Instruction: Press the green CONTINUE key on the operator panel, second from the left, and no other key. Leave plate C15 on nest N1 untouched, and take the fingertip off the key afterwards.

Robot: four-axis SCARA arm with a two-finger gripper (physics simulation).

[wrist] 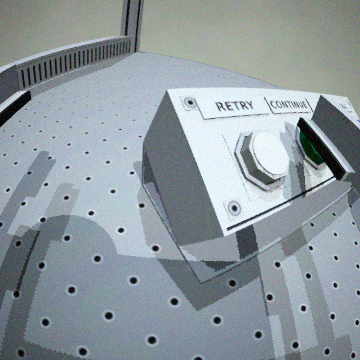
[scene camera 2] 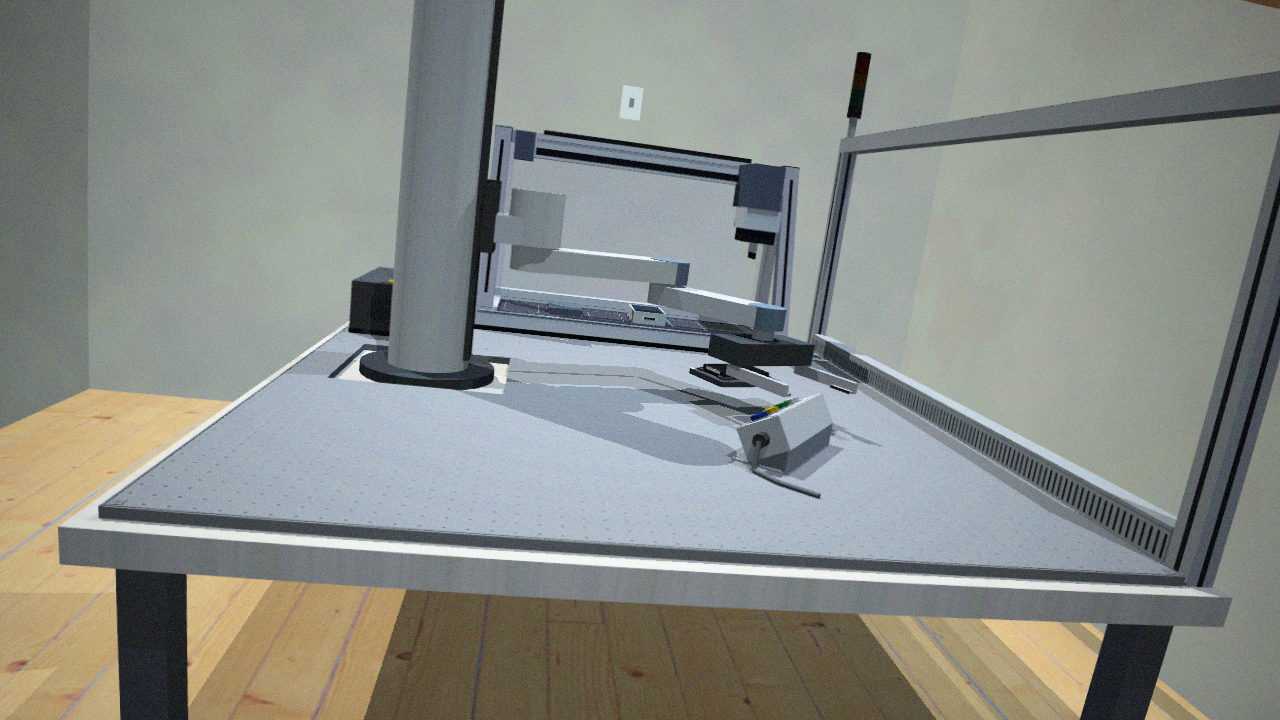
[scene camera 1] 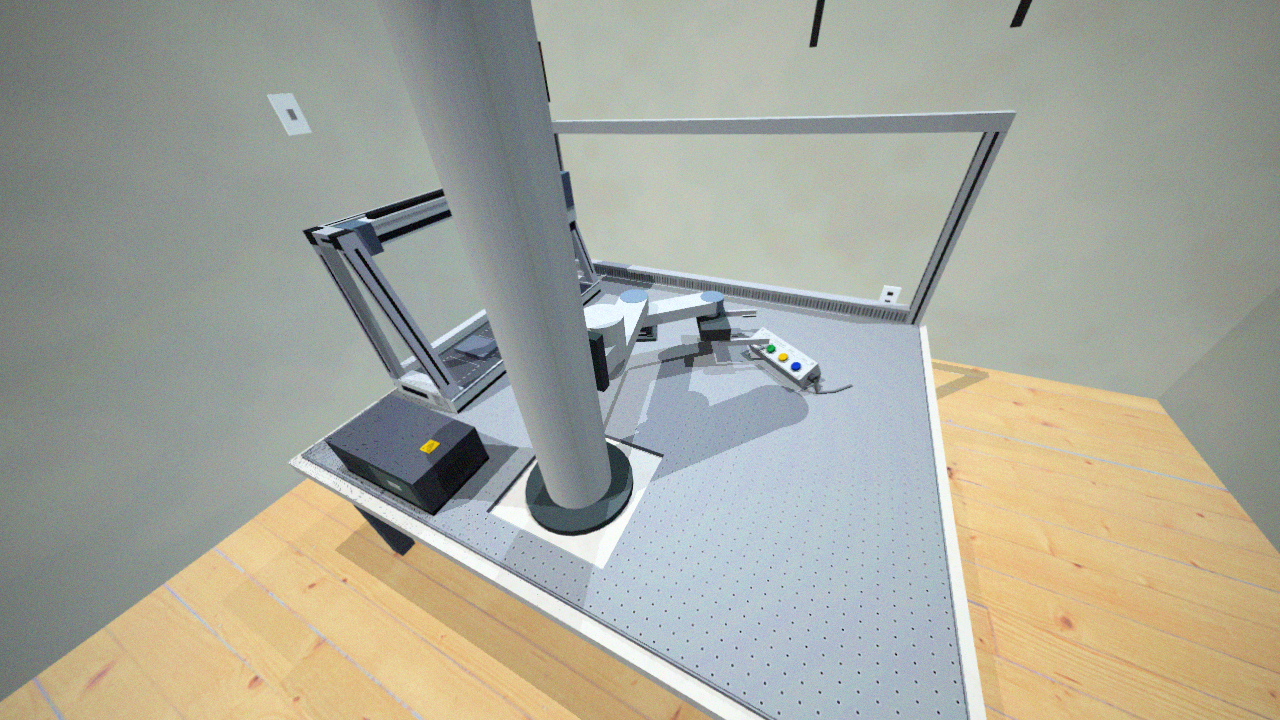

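Pixels of known places: gripper, between the fingertips: (wrist: 165, 81) (scene camera 2: 822, 389) (scene camera 1: 762, 325); arm's base, origin of its link: (scene camera 2: 427, 373) (scene camera 1: 580, 484).
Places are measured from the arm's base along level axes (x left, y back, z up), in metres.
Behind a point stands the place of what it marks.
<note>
The operator panel (scene camera 1: 796, 351) {y -0.586, x -0.380, z 0.093 m} (scene camera 2: 792, 434) {y -0.576, x -0.429, z 0.067 m} (wrist: 210, 150) {y -0.649, x -0.254, z 0.079 m} is a sloped white box. Its green CONTINUE key (scene camera 1: 770, 348) {y -0.591, x -0.307, z 0.081 m} (wrist: 310, 147) {y -0.599, x -0.297, z 0.079 m} is partly covered by one finger in the wrist view. The white RETRY key (wrist: 271, 152) {y -0.623, x -0.267, z 0.082 m} is left of it; a yellow key (scene camera 1: 783, 357) {y -0.560, x -0.350, z 0.081 m} and a blue key (scene camera 1: 795, 366) {y -0.531, x -0.388, z 0.081 m} are to the right. My gripper (scene camera 1: 761, 326) {y -0.678, x -0.262, z 0.101 m} (scene camera 2: 821, 389) {y -0.678, x -0.262, z 0.101 m} is open and empty, one finger over the panel's RETRY–CONTINUE end, the other out beyond the box. Whether that fingertip touches the green key cannot be told. Plate C15 and nest N1 cannot be identified by label.
A small black fixture (scene camera 1: 646, 333) (scene camera 2: 707, 376) stands behind the gripper. A cable (scene camera 1: 836, 389) {y -0.548, x -0.505, z 0.020 m} (scene camera 2: 787, 486) {y -0.551, x -0.513, z 0.016 m} leaves the panel. A slotted duct (scene camera 1: 760, 292) {y -1.004, x -0.191, z 0.044 m} (scene camera 2: 1011, 452) {y -1.003, x -0.332, z 0.040 m} (wrist: 75, 59) {y -1.004, x -0.492, z 0.031 m} runs along the table's edge. The arm's thick column (scene camera 1: 501, 268) {y 0.070, x -0.027, z 0.580 m} (scene camera 2: 438, 223) {y -0.007, x -0.074, z 0.289 m}, a gantry and a black box (scene camera 1: 407, 447) {y 0.142, x 0.346, z 0.128 m} also stand there.
</note>
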